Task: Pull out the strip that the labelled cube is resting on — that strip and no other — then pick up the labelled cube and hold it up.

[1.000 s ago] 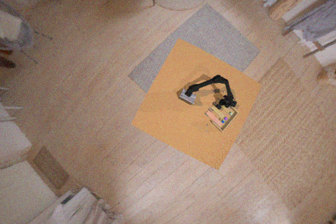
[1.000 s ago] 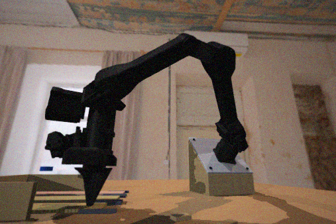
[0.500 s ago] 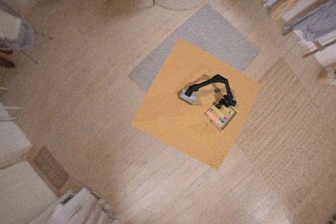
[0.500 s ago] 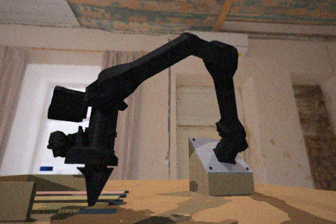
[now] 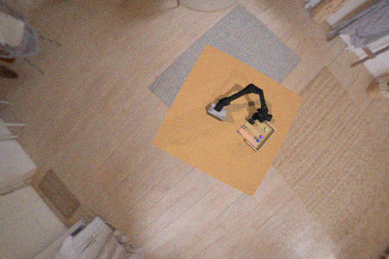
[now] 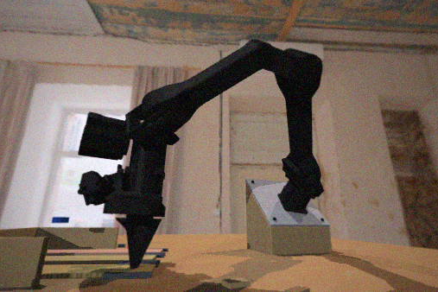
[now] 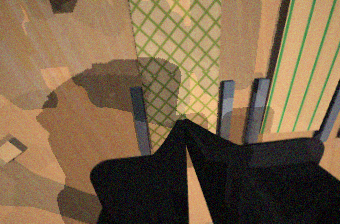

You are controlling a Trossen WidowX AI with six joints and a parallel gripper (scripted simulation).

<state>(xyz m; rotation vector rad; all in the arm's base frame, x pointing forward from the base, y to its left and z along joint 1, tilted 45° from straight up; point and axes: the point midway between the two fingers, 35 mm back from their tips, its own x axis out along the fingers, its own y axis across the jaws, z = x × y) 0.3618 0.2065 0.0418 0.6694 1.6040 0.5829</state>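
The green cross-hatched strip lies 10 cm ahead of my gripper tip and 1 cm to the right of it. Round my gripper tip: cube (20 cm ahead, 3 cm to the right, 2 cm above).
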